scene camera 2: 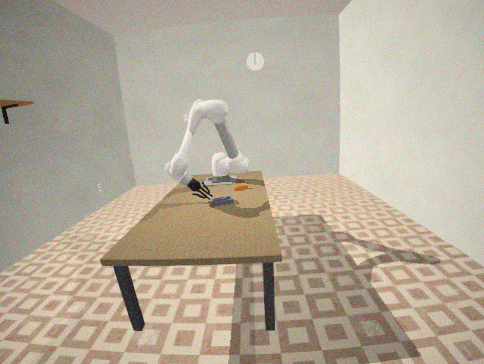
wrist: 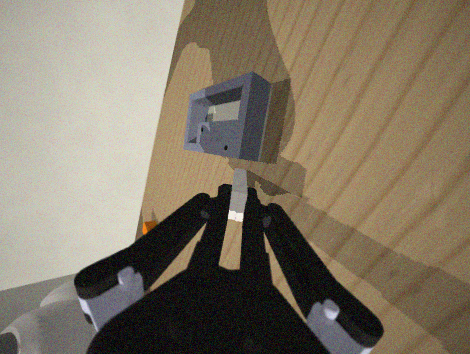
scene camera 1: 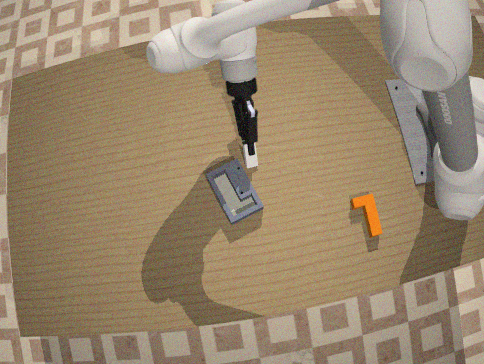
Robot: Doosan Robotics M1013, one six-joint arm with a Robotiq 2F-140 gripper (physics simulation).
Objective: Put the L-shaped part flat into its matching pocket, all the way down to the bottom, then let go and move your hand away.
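Frame: origin at the arm's base, x ahead, y left, z up, level; centimetres.
Seen in the pictures: gripper, fingertip midpoint: (wrist: 238, 179) (scene camera 1: 251, 165); arm's base, origin of the base link: (scene camera 2: 221, 180).
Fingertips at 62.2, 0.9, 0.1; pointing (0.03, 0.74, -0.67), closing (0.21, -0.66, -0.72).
Offsets run from my fingertips to a thing's top centre, as dx, dy, dz. Level surfaces: height alone.
An orange L-shaped part {-26.9, +19.8, +2.5} (scene camera 1: 371, 216) (scene camera 2: 241, 188) (wrist: 149, 228) lies on the table, well apart from the gripper, on the robot base's side of the tray. A blue-grey tray {+5.7, +6.3, +3.1} (scene camera 1: 219, 196) (scene camera 2: 223, 201) (wrist: 255, 117) with an L-shaped pocket stands on the table; the pocket's pale floor shows and no part lies in it. My gripper (scene camera 1: 251, 162) (scene camera 2: 212, 198) (wrist: 238, 179) is shut with its pale fingertips together and nothing between them. It hangs beside the tray's end, above the table. In the wrist view a small corner of the orange part shows at the left.
The wooden table {dz -0.5} (scene camera 1: 100, 150) (scene camera 2: 200, 240) carries the robot's grey base plate (scene camera 1: 409, 132) (scene camera 2: 220, 181) at its far end, beyond the orange part. The arm reaches over the table from there and casts a shadow across the tray's surroundings. A patterned floor surrounds the table.
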